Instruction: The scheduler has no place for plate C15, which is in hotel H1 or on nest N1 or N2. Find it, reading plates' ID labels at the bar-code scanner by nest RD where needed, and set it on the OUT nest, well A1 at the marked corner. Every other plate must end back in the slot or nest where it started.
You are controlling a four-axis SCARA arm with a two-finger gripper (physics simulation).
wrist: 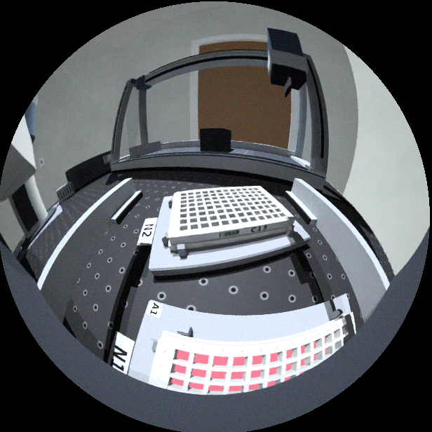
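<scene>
A white well plate labelled C15 (232, 207) sits on nest N2 (215, 262), beside the N2 tag (147, 232). Its ID label (259, 228) is on the side facing the camera. Another white plate with red wells (240, 360) sits on nest N1 (210, 317) at the bottom, partly cut off by the view's edge; its ID label does not show. My gripper (213, 181) is open, its two long fingers wide apart to the left and right of the C15 plate, with nothing held between them. Hotel H1, the OUT nest and nest RD cannot be made out.
The N1 tag (120, 351) is at lower left and an A1 corner mark (154, 308) is on nest N1. A grey gantry frame (220, 166) with a dark hanging head (286, 57) stands behind the nests. A white column (34, 202) stands at the left edge.
</scene>
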